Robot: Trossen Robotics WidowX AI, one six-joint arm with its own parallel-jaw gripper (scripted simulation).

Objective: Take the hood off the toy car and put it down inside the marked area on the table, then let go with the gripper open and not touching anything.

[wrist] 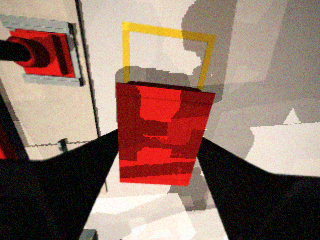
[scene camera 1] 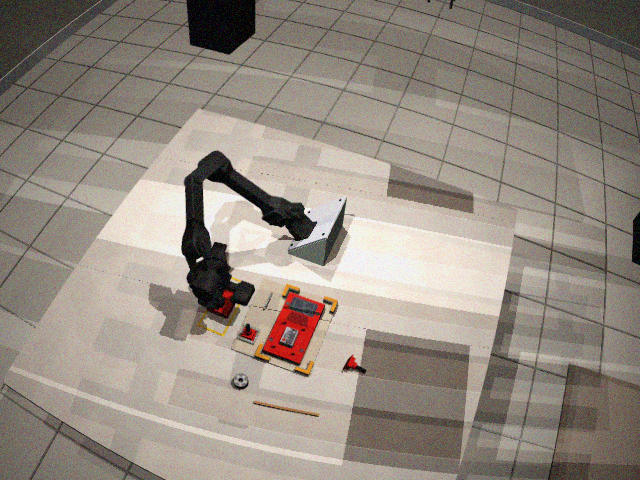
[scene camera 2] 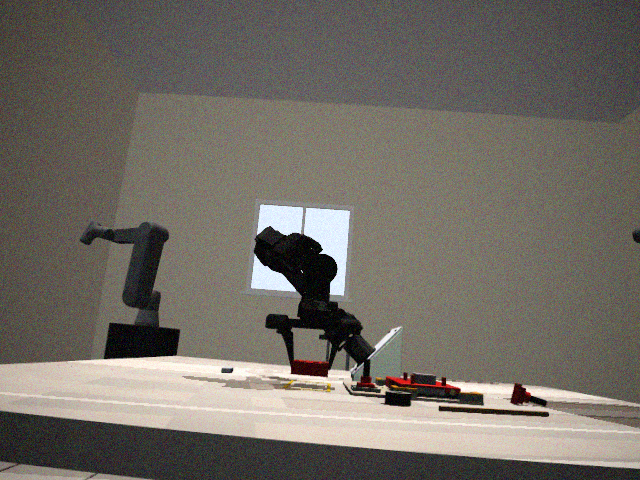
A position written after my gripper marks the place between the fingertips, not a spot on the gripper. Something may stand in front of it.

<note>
My gripper [scene camera 2: 310,368] holds a hood [wrist: 160,127]. Also in view: a red toy car [scene camera 1: 299,313].
My gripper also shows in the wrist view [wrist: 159,136] and in scene camera 1 [scene camera 1: 223,299].
</note>
